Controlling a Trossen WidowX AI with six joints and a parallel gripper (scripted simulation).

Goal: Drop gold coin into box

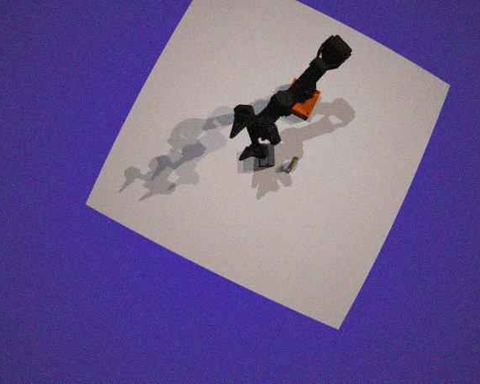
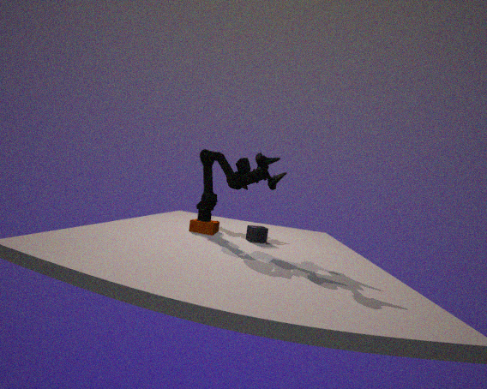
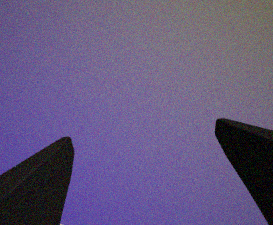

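My gripper tip is 90 mm past the gold coin, 220 mm to the right of it and 360 mm above it.
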